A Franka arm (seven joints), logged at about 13 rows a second.
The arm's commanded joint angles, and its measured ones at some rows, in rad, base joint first. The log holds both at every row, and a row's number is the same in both.
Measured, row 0:
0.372 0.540 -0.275 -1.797 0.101 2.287 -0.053
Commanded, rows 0 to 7:
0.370 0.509 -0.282 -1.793 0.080 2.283 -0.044
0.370 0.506 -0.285 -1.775 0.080 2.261 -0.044
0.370 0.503 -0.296 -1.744 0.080 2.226 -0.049
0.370 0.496 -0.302 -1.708 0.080 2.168 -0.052
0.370 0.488 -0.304 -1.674 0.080 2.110 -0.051
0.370 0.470 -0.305 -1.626 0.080 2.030 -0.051
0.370 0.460 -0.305 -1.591 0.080 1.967 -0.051
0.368 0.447 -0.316 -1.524 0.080 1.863 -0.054
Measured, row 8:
0.370 0.469 -0.306 -1.599 0.096 1.987 -0.053
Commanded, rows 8 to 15:
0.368 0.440 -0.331 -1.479 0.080 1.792 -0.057
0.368 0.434 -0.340 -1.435 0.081 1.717 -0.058
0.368 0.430 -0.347 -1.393 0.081 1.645 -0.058
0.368 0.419 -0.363 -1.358 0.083 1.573 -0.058
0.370 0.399 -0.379 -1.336 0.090 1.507 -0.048
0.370 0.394 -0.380 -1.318 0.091 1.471 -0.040
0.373 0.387 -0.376 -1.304 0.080 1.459 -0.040
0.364 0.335 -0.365 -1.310 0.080 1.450 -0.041
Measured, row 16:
0.369 0.384 -0.378 -1.324 0.094 1.488 -0.053
